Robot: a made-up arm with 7 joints.
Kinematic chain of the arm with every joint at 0, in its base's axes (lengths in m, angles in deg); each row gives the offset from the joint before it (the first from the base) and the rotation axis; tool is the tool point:
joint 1: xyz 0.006 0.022 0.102 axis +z
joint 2: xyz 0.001 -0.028 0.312 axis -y
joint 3: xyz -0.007 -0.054 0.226 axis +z
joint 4: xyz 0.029 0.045 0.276 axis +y
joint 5: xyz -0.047 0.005 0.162 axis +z
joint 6: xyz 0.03 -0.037 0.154 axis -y
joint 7: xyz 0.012 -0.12 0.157 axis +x
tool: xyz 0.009 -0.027 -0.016
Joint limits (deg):
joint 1: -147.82..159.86
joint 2: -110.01..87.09
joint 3: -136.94..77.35
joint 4: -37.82..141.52
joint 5: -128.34..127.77
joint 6: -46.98..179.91
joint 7: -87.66..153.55
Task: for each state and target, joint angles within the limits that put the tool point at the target. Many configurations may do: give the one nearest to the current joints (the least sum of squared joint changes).
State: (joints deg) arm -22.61 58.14 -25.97 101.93 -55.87 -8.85 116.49
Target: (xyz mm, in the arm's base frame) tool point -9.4 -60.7 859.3
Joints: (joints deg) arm -21.72 59.93 12.23 141.52 -48.85 -6.16 118.54
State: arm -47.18 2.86 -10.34 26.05 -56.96 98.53 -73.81
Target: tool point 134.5 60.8 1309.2
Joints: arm -36.64 -8.10 -18.36 18.88 -80.18 91.35 -76.47
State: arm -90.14 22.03 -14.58 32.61 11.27 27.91 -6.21
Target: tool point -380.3 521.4 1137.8
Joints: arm -81.49 47.54 -24.29 33.31 12.42 31.96 -4.61
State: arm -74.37 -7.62 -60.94 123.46 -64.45 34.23 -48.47
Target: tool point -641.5 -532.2 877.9
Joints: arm -104.45 -42.03 -64.96 80.37 -72.05 27.84 -54.55
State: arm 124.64 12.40 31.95 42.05 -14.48 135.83 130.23
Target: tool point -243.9 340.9 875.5
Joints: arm 131.91 -22.56 37.47 77.66 12.77 166.95 129.76
